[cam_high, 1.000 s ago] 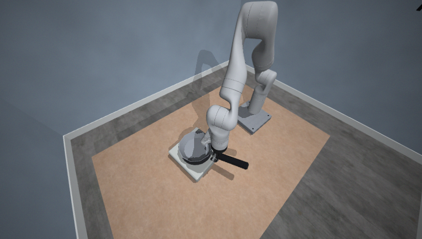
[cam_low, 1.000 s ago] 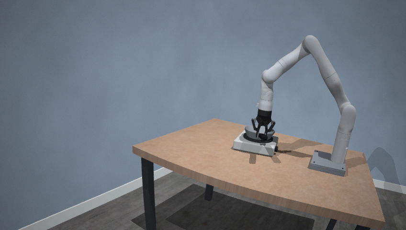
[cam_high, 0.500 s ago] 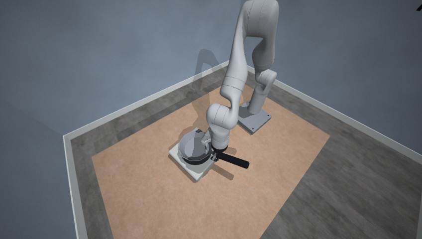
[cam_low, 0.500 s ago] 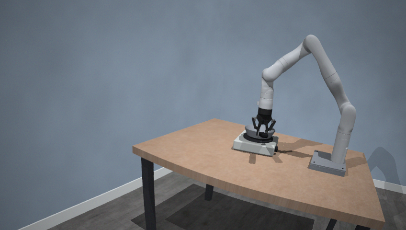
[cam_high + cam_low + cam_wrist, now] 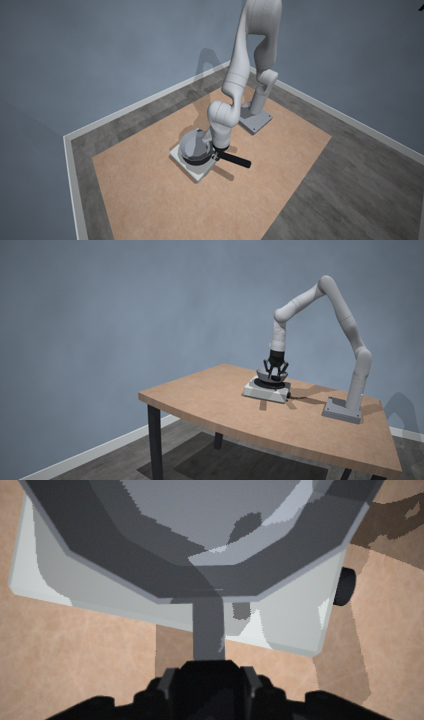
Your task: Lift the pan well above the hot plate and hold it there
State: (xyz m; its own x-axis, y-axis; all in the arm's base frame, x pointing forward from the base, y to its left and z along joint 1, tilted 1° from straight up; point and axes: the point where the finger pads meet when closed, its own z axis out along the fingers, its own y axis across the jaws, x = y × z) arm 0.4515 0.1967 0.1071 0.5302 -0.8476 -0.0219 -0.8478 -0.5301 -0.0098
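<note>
Now: hand 4 cm short of the pan, 6 cm to the left of it and 2 cm above it. From my hand the other things lie so: hot plate 6 cm ahead, 12 cm to the right, 11 cm below.
</note>
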